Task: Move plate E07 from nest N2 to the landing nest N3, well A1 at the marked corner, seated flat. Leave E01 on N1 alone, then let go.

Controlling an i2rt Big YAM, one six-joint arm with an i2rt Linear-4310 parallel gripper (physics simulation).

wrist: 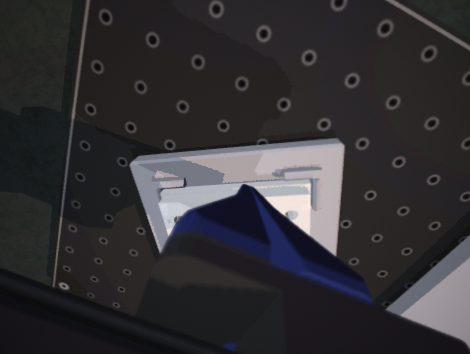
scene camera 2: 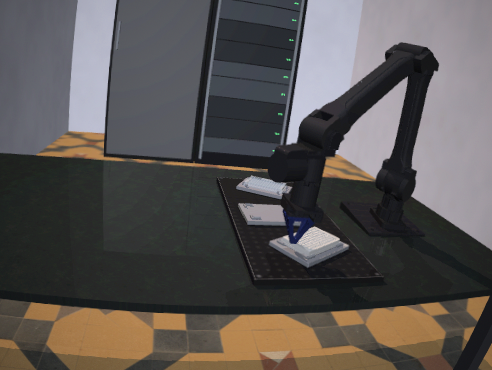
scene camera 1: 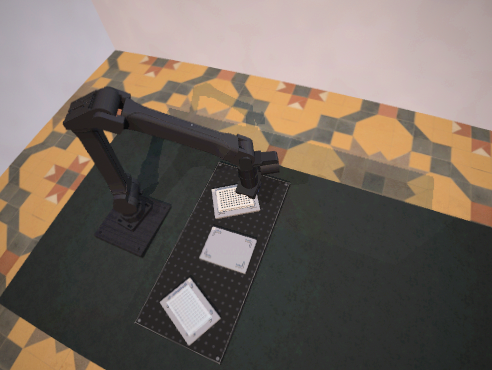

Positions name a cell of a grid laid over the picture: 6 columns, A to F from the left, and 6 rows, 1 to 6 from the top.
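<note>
I can see my gripper (scene camera 2: D4), and I can see it (wrist: D4) here too.
</note>
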